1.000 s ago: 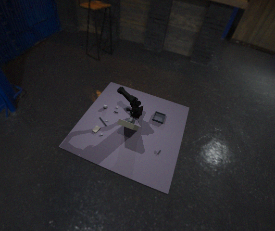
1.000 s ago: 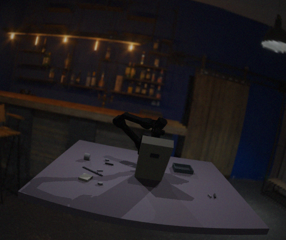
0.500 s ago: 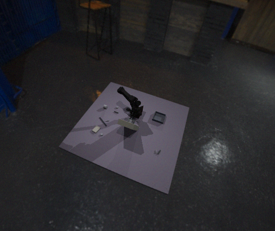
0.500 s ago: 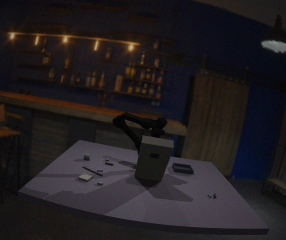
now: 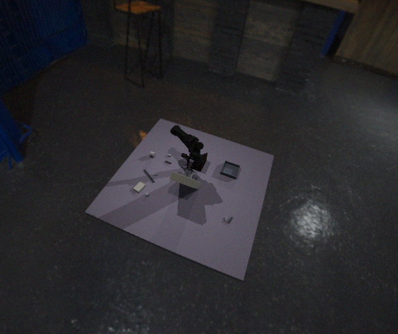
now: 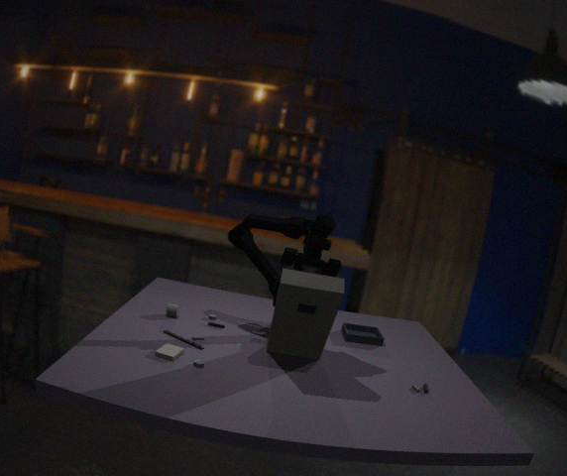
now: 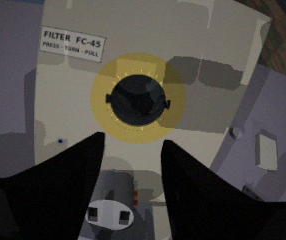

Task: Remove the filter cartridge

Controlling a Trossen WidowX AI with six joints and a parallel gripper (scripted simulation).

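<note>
Now: the service panel 20 mm ahead of my gripper tip and 120 mm below it. From my gripper tip the other things lie so: tray (380 mm behind, 250 mm to the left, 260 mm below); flat cream block (200 mm ahead, 360 mm to the right, 260 mm below).
</note>
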